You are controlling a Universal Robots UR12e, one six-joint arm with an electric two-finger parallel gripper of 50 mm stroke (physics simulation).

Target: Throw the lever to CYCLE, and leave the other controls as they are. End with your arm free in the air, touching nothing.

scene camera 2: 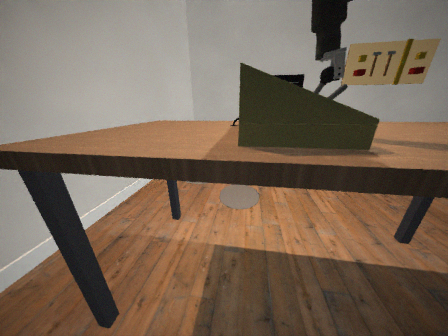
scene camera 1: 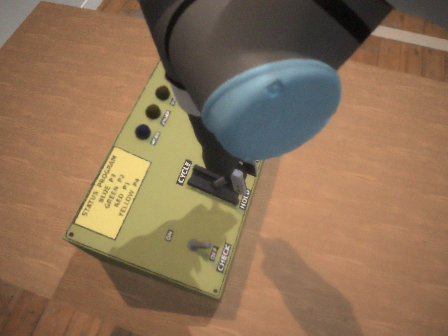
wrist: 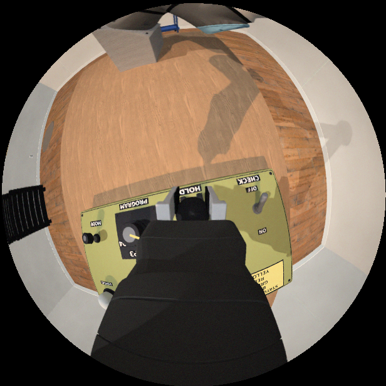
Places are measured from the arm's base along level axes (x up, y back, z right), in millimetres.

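Pixels of known places: gripper, between the fingertips: (scene camera 2: 336, 79) (scene camera 1: 246, 182).
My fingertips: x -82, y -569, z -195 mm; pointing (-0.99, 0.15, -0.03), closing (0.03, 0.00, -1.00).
Note:
Ahead of a thing's pixels: the offset from my fingertips to its middle. "*": to the spot under its first point.
The green sloped control box {dx -64, dy -130, dz +39 mm} (scene camera 1: 165, 200) (scene camera 2: 300, 125) (wrist: 105, 260) stands on the table. Its lever has a round black knob (scene camera 2: 326, 75) (wrist: 192, 209) and a grey rod {* dx -30, dy -48, dz -11 mm} (scene camera 1: 219, 182), which rises near the middle of the black slot {* dx -52, dy -89, dz -10 mm} (scene camera 1: 201, 177), roughly square to the sloped face. The CYCLE label {* dx -40, dy -118, dz -21 mm} (scene camera 1: 184, 172) is at the slot's upper end and the HOLD label {* dx -86, dy -2, dz +2 mm} (scene camera 1: 244, 199) (wrist: 190, 190) at its lower end. My gripper (scene camera 1: 240, 176) (scene camera 2: 330, 72) (wrist: 191, 194) is shut on the lever knob, one grey finger on each side; in scene camera 1 the arm hides the knob.
The CHECK toggle {dx -42, dy -21, dz -123 mm} (scene camera 1: 199, 245) (wrist: 260, 203) stands beside the slot. The PROGRAM dial (wrist: 130, 234), the black MODE knob (wrist: 88, 238) and a white knob or lamp (wrist: 105, 300) are on the other side. Dark blue and yellowish lamps (scene camera 1: 143, 131) (scene camera 1: 153, 111) line the upper face. A grey block (wrist: 132, 47) stands across the table.

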